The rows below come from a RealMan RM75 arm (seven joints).
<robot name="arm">
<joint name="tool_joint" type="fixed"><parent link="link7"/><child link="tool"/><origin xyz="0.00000 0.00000 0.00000" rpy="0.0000 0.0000 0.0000"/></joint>
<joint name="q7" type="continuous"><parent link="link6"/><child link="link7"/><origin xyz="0.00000 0.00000 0.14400" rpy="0.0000 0.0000 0.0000"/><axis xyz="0 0 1"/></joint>
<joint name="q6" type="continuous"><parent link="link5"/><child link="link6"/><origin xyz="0.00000 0.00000 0.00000" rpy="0.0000 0.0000 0.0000"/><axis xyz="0 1 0"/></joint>
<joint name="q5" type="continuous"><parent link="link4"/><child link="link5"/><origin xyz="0.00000 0.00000 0.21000" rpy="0.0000 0.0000 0.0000"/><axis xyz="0 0 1"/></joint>
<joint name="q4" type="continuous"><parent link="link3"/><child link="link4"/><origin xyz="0.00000 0.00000 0.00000" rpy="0.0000 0.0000 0.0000"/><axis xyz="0 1 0"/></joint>
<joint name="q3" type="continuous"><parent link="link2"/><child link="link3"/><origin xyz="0.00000 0.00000 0.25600" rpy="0.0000 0.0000 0.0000"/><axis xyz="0 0 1"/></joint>
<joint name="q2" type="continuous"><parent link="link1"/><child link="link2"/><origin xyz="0.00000 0.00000 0.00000" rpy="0.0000 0.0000 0.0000"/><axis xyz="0 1 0"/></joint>
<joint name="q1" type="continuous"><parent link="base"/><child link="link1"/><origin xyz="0.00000 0.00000 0.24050" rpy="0.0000 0.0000 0.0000"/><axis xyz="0 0 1"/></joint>
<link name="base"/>
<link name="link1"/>
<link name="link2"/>
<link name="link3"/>
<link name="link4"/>
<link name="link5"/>
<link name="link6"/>
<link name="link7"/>
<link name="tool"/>
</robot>
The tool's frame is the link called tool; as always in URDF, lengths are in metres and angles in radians. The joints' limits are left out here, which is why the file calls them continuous.
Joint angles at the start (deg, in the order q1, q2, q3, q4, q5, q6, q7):
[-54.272 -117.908 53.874 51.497 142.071 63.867 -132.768]
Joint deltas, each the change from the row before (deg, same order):
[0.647 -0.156 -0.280 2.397 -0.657 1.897 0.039]
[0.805 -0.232 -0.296 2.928 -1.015 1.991 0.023]
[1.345 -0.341 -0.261 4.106 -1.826 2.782 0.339]
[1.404 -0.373 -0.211 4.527 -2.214 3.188 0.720]
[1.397 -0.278 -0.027 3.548 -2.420 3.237 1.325]
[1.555 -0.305 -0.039 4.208 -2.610 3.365 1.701]
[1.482 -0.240 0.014 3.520 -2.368 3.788 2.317]
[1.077 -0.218 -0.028 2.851 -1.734 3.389 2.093]
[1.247 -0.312 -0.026 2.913 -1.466 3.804 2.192]
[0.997 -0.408 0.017 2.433 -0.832 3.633 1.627]
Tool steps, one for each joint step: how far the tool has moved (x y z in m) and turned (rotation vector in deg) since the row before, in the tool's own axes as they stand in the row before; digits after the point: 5 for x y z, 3 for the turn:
[0.00289 0.00187 -0.00635 -0.773 0.715 0.293]
[0.00406 0.00261 -0.00769 -0.859 1.177 0.341]
[0.00445 0.00459 -0.01090 -1.408 1.702 0.741]
[0.00541 0.00688 -0.01212 -1.775 1.867 1.480]
[0.00204 0.00801 -0.00978 -2.289 1.220 1.822]
[0.00347 0.00933 -0.01159 -2.159 1.563 2.739]
[0.00059 0.01043 -0.00990 -2.589 0.709 3.286]
[0.00065 0.00971 -0.00763 -2.258 0.300 3.147]
[-0.00130 0.01096 -0.00746 -2.424 -0.173 3.259]
[-0.00201 0.01082 -0.00516 -2.341 -0.670 2.595]

